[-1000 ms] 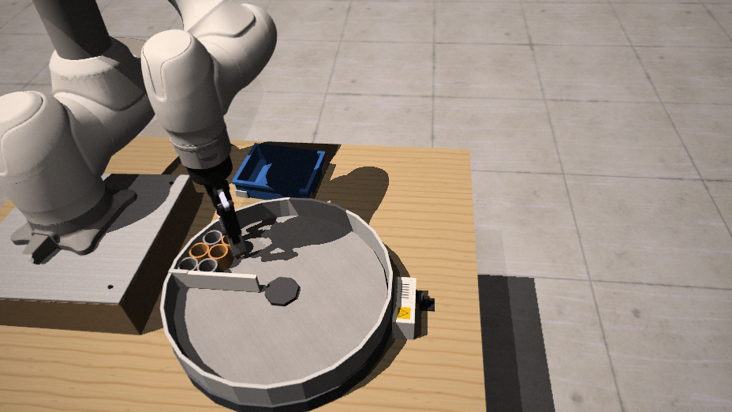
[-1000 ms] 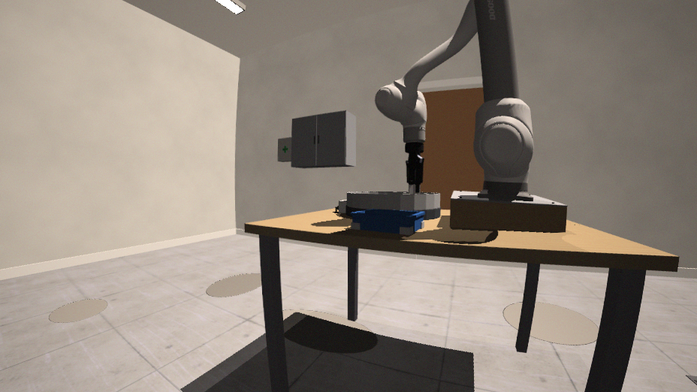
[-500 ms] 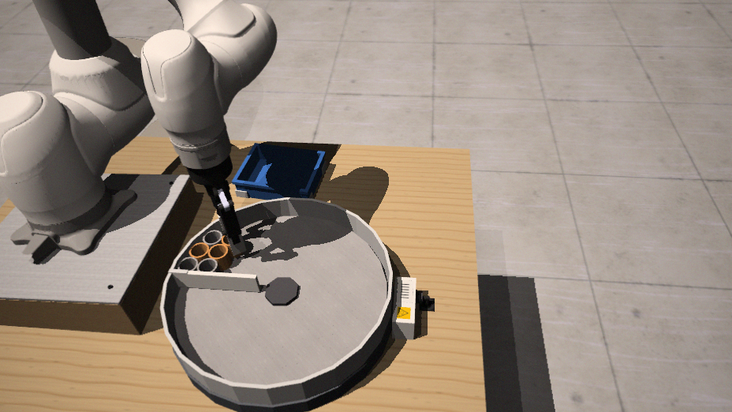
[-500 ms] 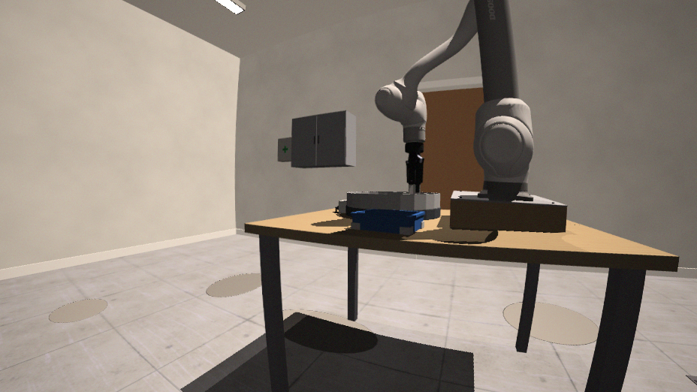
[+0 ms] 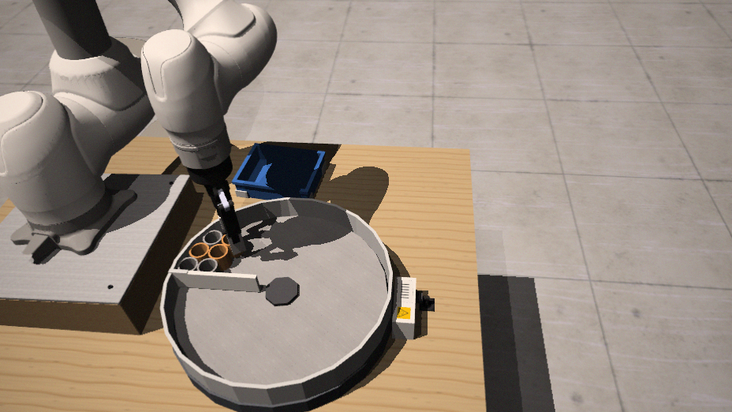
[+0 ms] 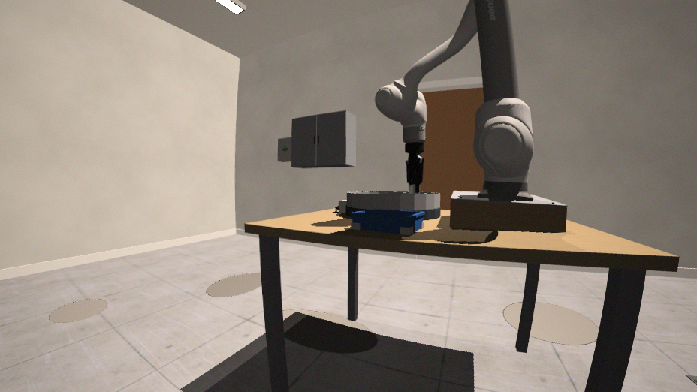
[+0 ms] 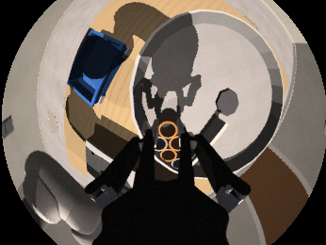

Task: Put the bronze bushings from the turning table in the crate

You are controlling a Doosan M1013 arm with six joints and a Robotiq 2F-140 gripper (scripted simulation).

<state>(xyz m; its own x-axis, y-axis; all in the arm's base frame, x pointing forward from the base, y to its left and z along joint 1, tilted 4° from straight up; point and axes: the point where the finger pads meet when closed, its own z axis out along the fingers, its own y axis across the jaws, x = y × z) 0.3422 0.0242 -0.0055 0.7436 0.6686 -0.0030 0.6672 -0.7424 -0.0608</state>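
Now: hand 10 mm past the blue crate, 270 mm to the right of it and 80 mm above it. From my hand the other things lie so: round grey turning table: 130 mm ahead, 80 mm to the right, 50 mm below.
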